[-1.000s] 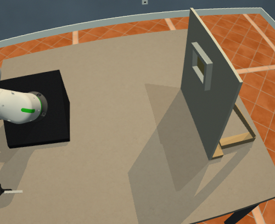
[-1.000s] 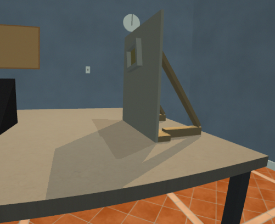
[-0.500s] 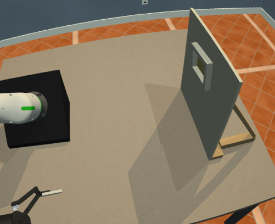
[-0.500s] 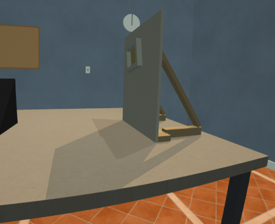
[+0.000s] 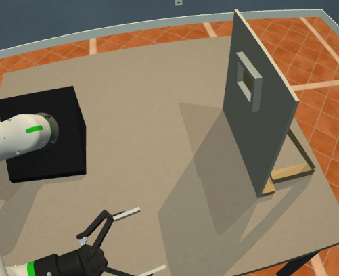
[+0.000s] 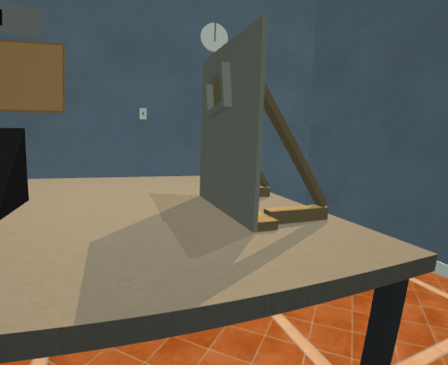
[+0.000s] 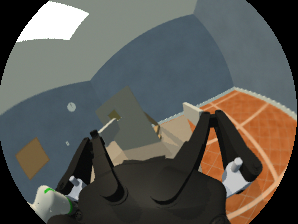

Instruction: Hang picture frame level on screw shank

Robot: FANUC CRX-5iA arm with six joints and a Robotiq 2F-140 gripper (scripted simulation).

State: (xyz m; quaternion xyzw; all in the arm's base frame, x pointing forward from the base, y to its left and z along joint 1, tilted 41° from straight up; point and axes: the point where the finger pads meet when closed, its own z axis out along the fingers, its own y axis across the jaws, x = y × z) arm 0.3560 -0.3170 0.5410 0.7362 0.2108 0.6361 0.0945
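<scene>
Now: the pale grey picture frame 44 cm to the left of my hand, 42 cm ahead of it and 1 cm above it. The rest, counted from my hand: grey wall board 43 cm to the left, 43 cm ahead, 10 cm below.
</scene>
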